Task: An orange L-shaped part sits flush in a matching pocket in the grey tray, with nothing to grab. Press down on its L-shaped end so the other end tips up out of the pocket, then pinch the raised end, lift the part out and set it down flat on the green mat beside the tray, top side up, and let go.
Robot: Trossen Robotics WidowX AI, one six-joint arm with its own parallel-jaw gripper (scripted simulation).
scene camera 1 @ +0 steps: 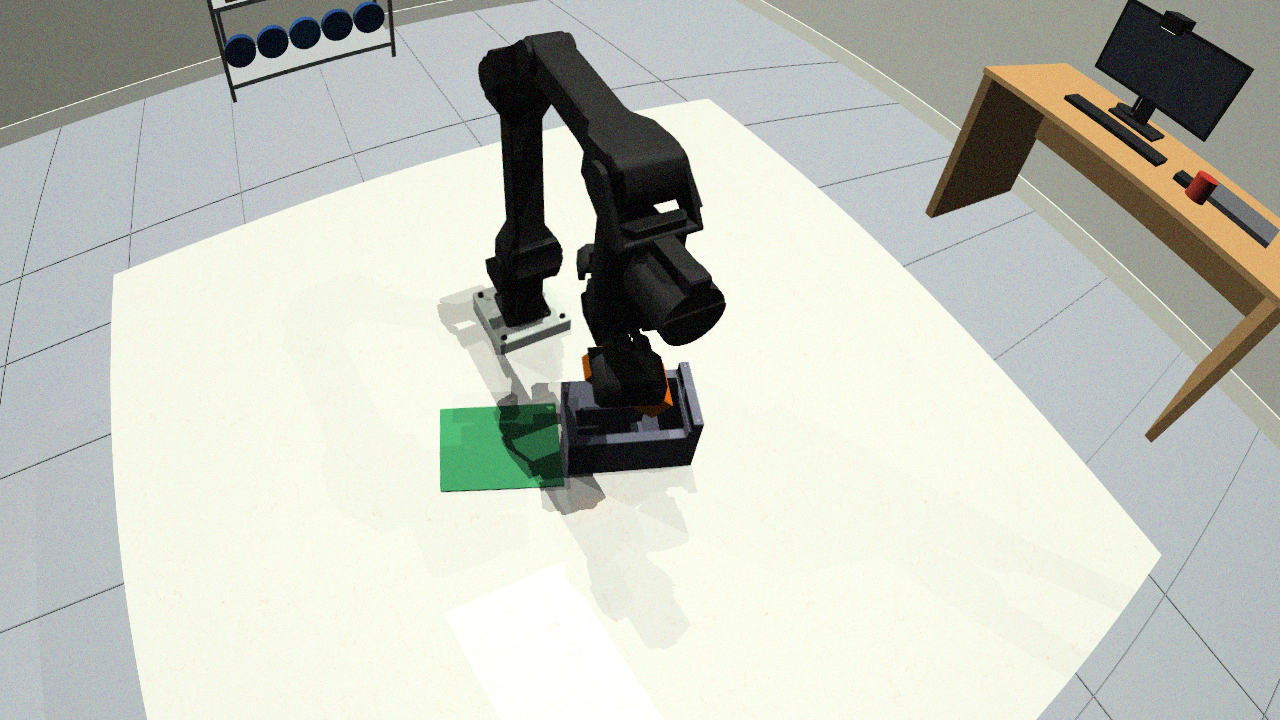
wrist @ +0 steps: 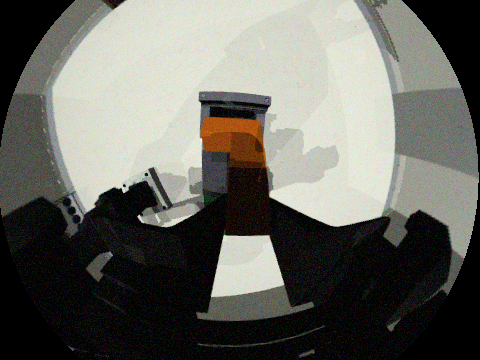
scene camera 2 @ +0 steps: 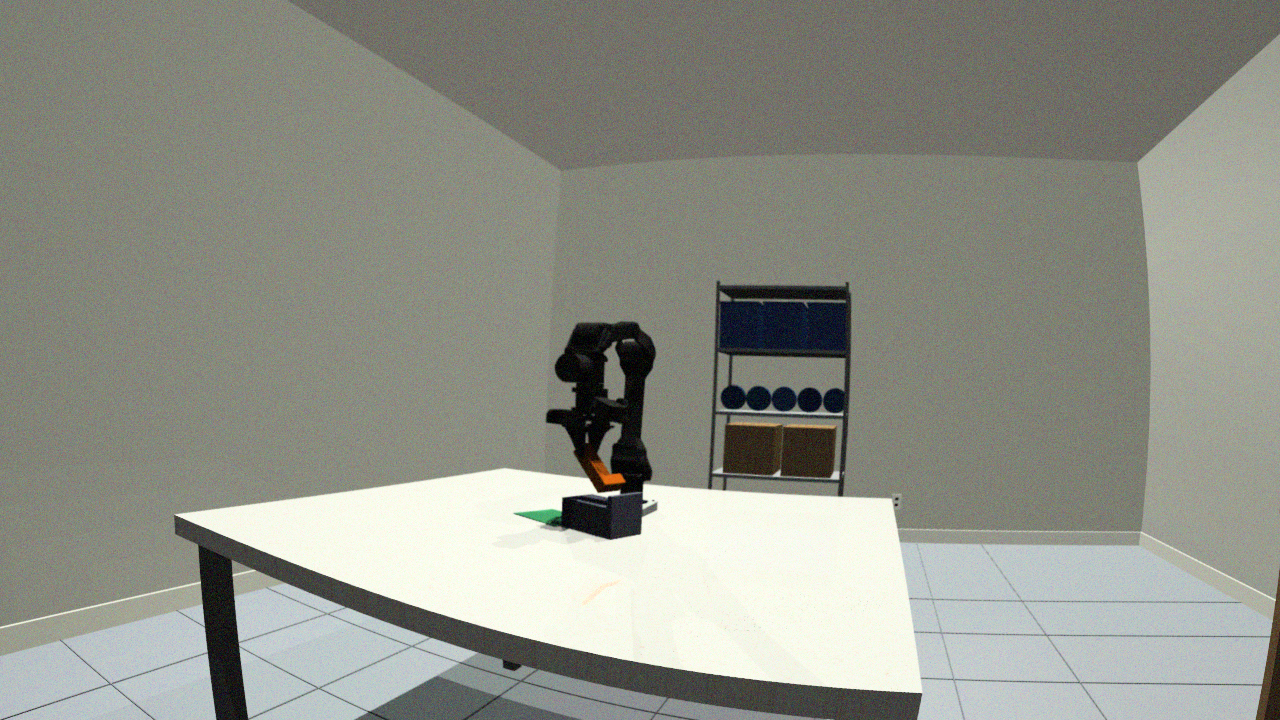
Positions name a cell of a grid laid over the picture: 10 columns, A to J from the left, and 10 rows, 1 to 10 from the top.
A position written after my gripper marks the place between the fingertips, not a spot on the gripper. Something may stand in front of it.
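Note:
There is a green mat (scene camera 1: D7) here, and an orange L-shaped part as well, which is carried by my gripper (scene camera 1: E6). I can also find my gripper in the wrist view (wrist: F6) and in scene camera 2 (scene camera 2: E7).

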